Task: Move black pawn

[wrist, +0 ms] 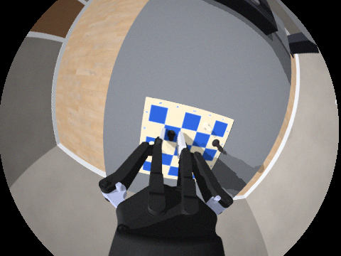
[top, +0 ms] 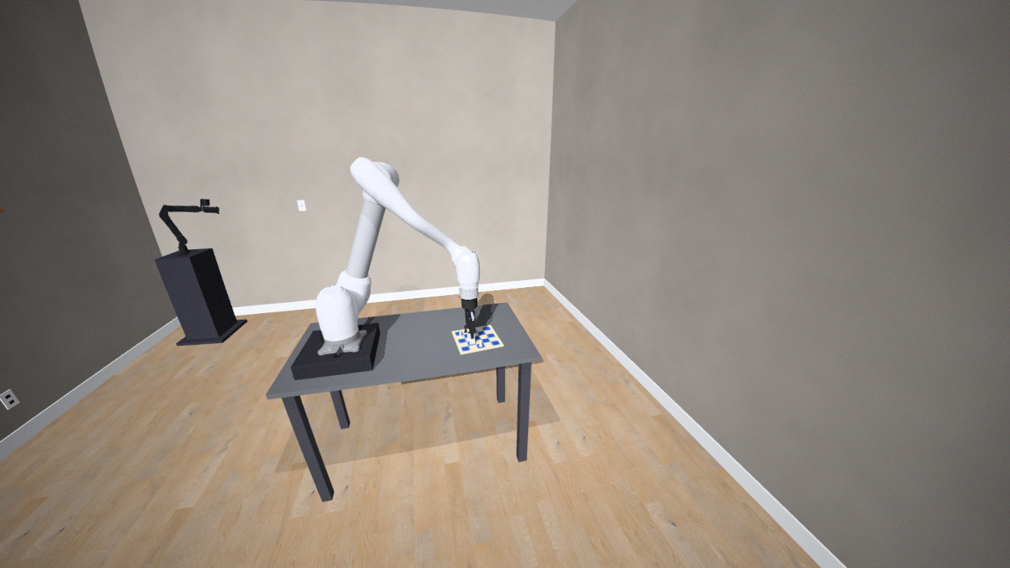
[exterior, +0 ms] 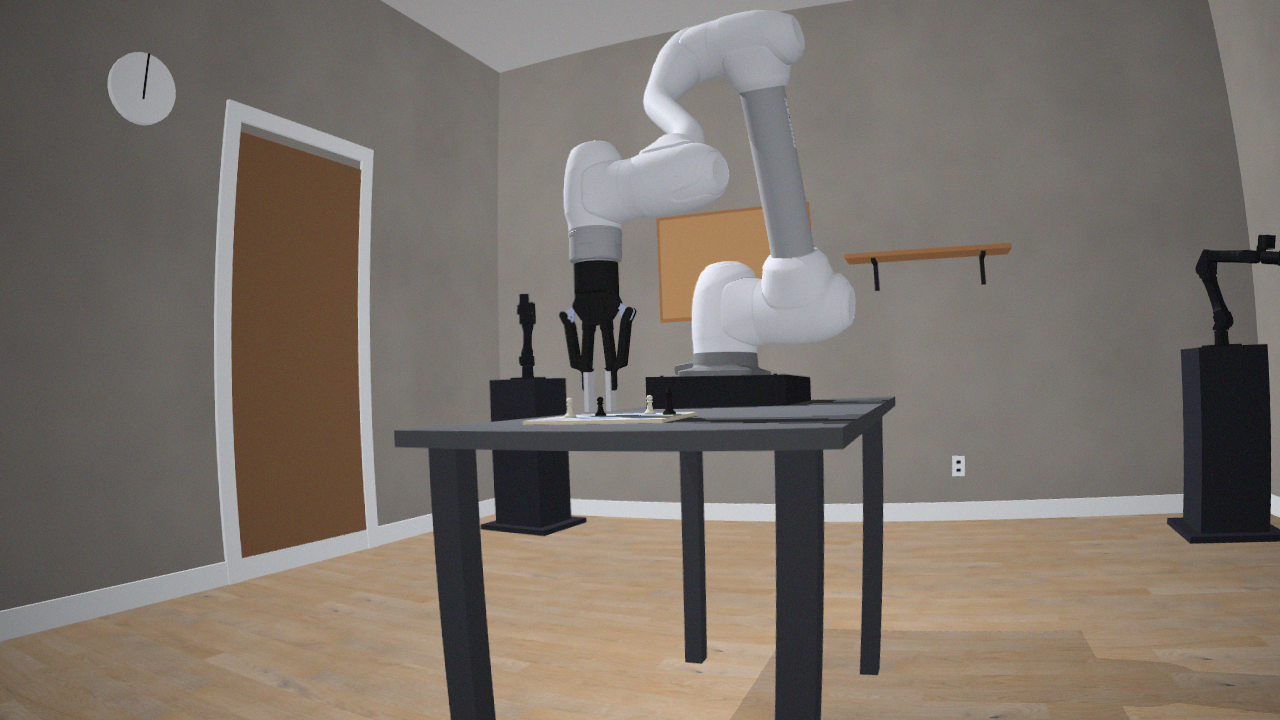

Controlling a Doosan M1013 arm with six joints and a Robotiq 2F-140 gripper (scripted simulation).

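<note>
Now: the black pawn 30 mm below my hand. Also, from my hand: chessboard: 30 mm ahead, 40 mm to the left, 40 mm below.
</note>
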